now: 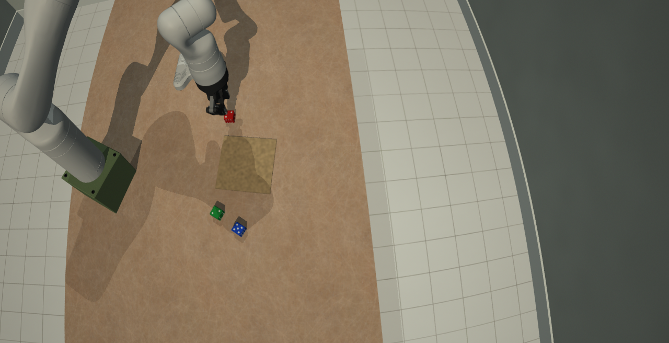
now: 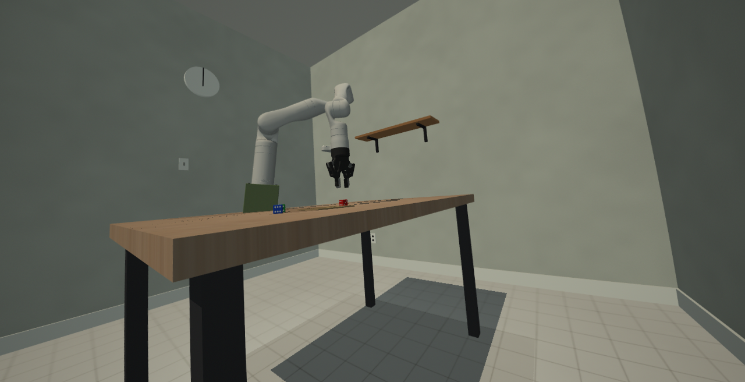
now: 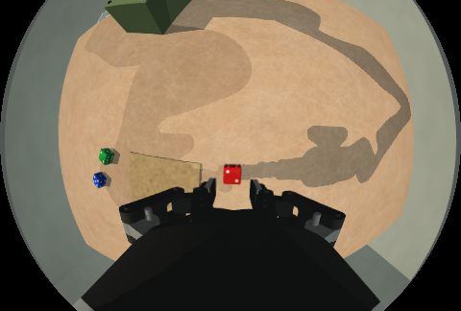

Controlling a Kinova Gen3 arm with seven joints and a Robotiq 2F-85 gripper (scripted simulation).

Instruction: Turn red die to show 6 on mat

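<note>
Now: the red die 80 mm below my hand. Also, from my hand: green die (250 mm to the right, 80 mm below, 10 mm ahead); tan mat (120 mm to the right, 90 mm below, 60 mm ahead); blue die (290 mm to the right, 80 mm below, 70 mm ahead).
</note>
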